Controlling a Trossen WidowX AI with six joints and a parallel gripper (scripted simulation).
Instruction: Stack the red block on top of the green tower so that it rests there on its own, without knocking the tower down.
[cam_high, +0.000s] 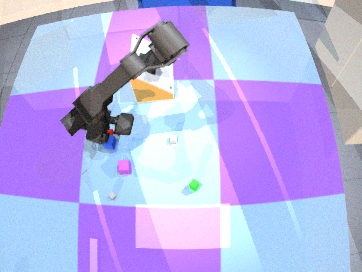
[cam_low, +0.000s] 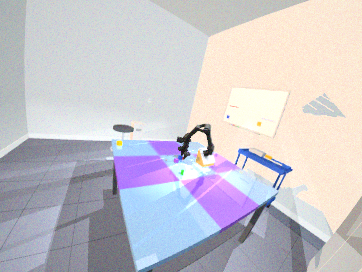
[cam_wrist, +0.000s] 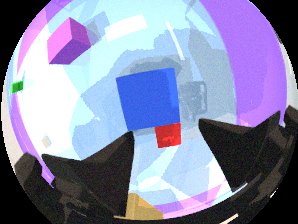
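Right now my gripper tip is right at the red block. Also, from my gripper tip: small grey block 21 cm ahead, 2 cm to the left; blue block 4 cm ahead, 1 cm above; magenta block 12 cm ahead, 6 cm to the left, 1 cm above.
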